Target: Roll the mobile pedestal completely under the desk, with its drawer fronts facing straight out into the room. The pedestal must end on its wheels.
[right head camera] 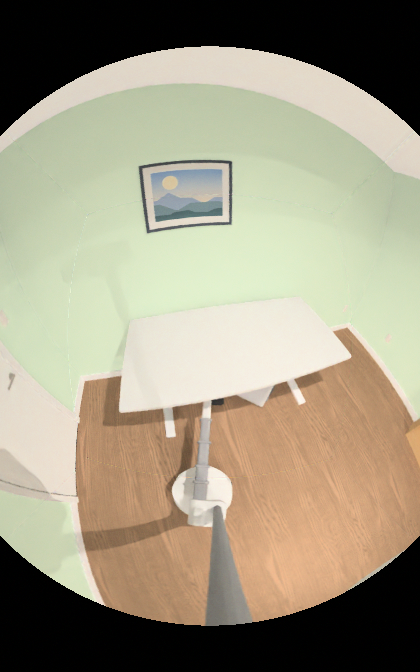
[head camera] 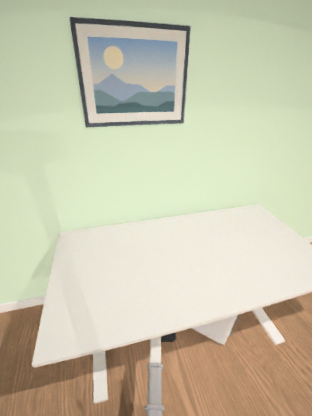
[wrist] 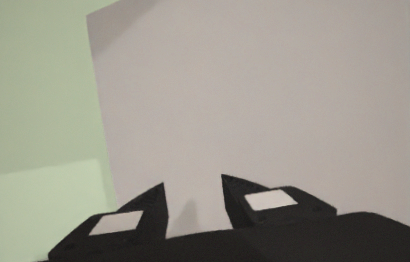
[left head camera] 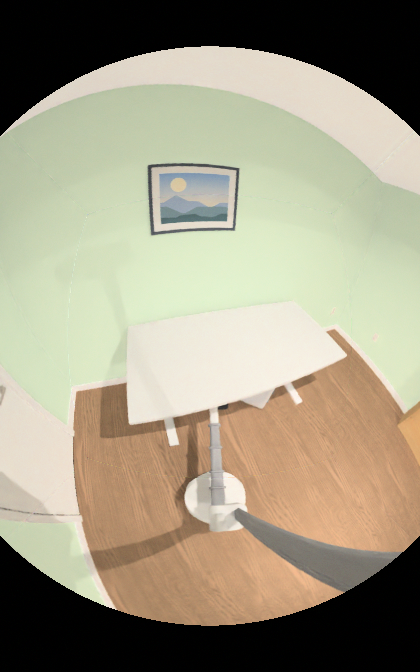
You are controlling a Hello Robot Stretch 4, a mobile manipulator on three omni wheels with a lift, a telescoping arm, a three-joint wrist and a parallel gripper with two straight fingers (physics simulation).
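The white pedestal (head camera: 218, 330) (left head camera: 260, 398) (right head camera: 257, 395) shows as a corner sticking out below the front edge of the white desk (head camera: 175, 280) (left head camera: 225, 360) (right head camera: 225, 355), turned at an angle to it. In the wrist view a plain flat side of the pedestal (wrist: 250, 100) fills most of the picture, close ahead. Its drawer fronts and wheels do not show. My gripper (wrist: 194, 195) is open, its two black fingers apart with the pale panel beyond them. In the head views the fingers are hidden under the desk; a black wrist part shows at its front edge.
My extended arm (head camera: 155, 385) (left head camera: 215, 450) (right head camera: 203, 445) reaches from the round white base to the desk. Desk feet (head camera: 100, 375) (left head camera: 171, 431) (right head camera: 170, 422) stick out at left and right. A door (left head camera: 30, 450) (right head camera: 35, 445) is at left, a wooden piece (left head camera: 413, 427) (right head camera: 416, 440) at right.
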